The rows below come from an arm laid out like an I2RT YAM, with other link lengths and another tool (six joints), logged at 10 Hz.
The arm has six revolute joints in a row. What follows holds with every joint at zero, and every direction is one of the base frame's.
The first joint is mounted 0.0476 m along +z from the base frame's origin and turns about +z.
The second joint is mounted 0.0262 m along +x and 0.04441 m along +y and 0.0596 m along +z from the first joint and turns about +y.
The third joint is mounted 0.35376 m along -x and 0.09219 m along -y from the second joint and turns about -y.
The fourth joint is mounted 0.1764 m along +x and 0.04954 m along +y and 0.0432 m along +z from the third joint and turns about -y.
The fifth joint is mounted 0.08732 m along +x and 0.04 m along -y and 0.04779 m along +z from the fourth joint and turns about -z.
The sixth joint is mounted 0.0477 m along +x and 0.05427 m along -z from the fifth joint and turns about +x.
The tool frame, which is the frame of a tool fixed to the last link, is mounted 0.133 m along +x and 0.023 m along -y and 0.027 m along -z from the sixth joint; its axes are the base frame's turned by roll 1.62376, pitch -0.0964 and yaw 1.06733 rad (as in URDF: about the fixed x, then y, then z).
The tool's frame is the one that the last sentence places.
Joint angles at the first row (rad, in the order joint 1, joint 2, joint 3, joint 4, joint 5, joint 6):
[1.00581 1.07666 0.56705 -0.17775 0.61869 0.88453]
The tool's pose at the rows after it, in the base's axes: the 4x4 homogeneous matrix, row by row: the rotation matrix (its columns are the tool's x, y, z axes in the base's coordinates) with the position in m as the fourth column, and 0 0 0 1 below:
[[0.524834 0.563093 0.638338 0.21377], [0.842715 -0.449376 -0.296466 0.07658], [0.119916 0.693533 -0.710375 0.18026], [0 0 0 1]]
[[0.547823 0.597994 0.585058 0.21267], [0.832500 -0.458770 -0.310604 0.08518], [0.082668 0.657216 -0.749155 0.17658], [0 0 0 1]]
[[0.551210 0.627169 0.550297 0.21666], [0.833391 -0.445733 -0.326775 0.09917], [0.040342 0.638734 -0.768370 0.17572], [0 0 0 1]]
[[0.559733 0.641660 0.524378 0.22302], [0.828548 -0.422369 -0.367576 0.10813], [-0.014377 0.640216 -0.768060 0.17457], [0 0 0 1]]
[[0.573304 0.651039 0.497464 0.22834], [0.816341 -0.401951 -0.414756 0.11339], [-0.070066 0.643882 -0.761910 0.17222], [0 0 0 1]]
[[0.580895 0.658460 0.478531 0.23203], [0.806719 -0.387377 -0.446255 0.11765], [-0.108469 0.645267 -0.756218 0.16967], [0 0 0 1]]
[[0.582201 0.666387 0.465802 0.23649], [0.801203 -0.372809 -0.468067 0.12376], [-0.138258 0.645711 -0.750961 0.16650], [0 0 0 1]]
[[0.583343 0.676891 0.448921 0.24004], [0.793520 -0.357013 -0.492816 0.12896], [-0.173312 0.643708 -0.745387 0.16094], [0 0 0 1]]
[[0.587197 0.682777 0.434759 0.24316], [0.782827 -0.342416 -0.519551 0.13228], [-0.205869 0.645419 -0.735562 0.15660], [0 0 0 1]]
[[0.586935 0.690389 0.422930 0.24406], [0.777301 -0.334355 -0.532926 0.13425], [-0.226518 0.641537 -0.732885 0.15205], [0 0 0 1]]
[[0.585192 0.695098 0.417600 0.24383], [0.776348 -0.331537 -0.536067 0.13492], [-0.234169 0.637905 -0.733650 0.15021], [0 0 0 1]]
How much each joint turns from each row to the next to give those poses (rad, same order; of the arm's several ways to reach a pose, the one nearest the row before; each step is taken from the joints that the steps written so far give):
[0.00038 0.02183 0.04305 -0.12715 0.03553 0.13106]
[-0.00100 0.05909 0.05633 -0.07145 -0.02672 0.06187]
[0.00242 0.07437 0.06180 -0.04321 -0.01938 0.02395]
[0.00011 0.07451 0.05878 -0.04472 0.00565 0.00993]
[-0.00030 0.06709 0.05250 -0.05033 0.01309 0.01538]
[0.00040 0.04832 0.03489 -0.03197 0.00794 0.01126]
[-0.00039 0.04601 0.02783 -0.01370 0.00321 0.00284]
[-0.00044 0.04831 0.02212 -0.01265 0.00170 0.00553]
[0.00082 0.04212 0.02236 -0.01865 0.00822 0.00792]
[-0.00034 0.02555 0.00661 -0.00500 -0.00162 0.00490]
[-0.00024 0.00783 0.00146 -0.00195 -0.00376 0.00125]

